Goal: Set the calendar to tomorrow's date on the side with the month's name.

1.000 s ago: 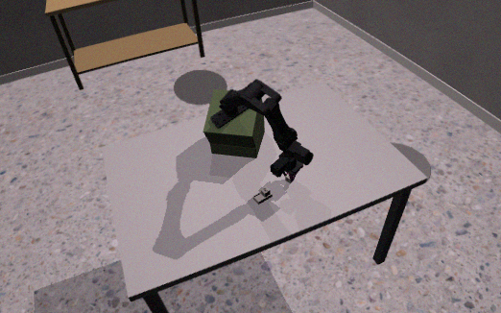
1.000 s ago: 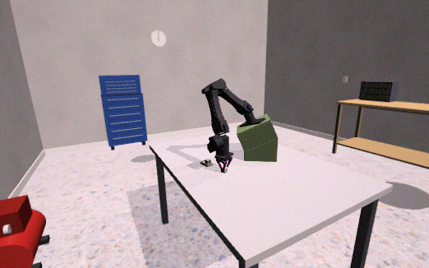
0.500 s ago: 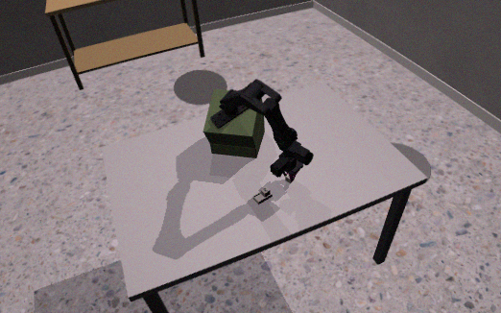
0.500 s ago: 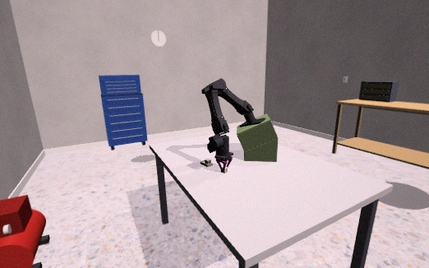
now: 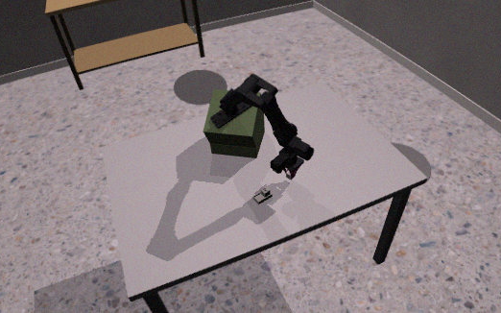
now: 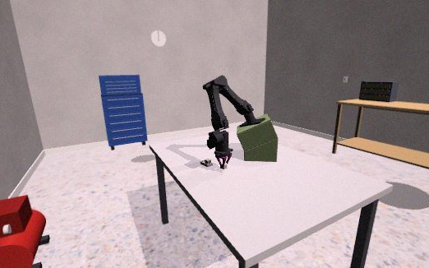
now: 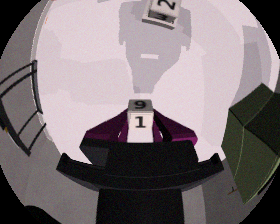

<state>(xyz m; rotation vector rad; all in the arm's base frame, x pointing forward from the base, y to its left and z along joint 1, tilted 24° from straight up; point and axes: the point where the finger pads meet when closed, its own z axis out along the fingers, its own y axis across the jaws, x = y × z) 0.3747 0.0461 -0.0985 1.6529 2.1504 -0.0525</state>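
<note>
Right now the calendar tray is 160 mm to the right of my hand and 30 mm below it. Round my hand: white cube (right at my hand).
</note>
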